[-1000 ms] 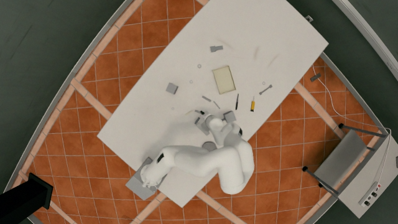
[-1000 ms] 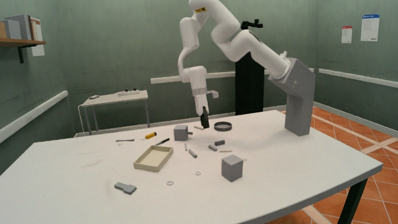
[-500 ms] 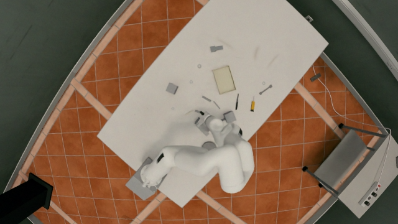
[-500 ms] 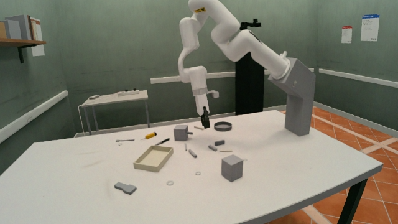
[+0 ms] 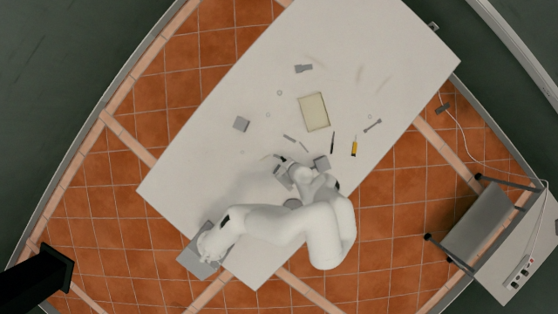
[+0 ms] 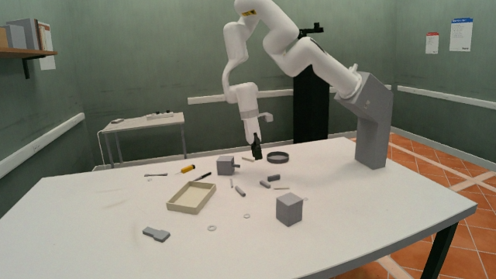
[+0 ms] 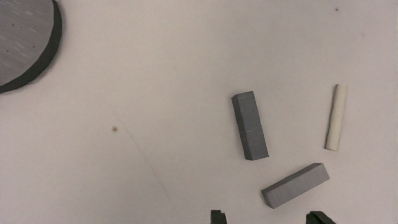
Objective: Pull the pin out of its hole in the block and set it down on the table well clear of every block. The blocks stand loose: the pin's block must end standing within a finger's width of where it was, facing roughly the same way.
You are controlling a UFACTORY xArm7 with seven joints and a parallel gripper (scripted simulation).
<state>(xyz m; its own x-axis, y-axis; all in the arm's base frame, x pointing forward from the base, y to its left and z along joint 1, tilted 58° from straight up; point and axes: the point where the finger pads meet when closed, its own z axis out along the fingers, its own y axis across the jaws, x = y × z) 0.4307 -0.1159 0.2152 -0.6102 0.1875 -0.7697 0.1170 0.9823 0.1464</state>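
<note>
Now: hand 13 cm to the left of the short grey pin, 8 cm above it and 5 cm short of it. From my hand the other things lie so: round dish: 21 cm behind, 12 cm to the right, 11 cm below; then cream tray: 29 cm ahead, 11 cm below, 1 cm to the right; then small pale peg: 21 cm to the right, 11 cm below, 9 cm behind.
</note>
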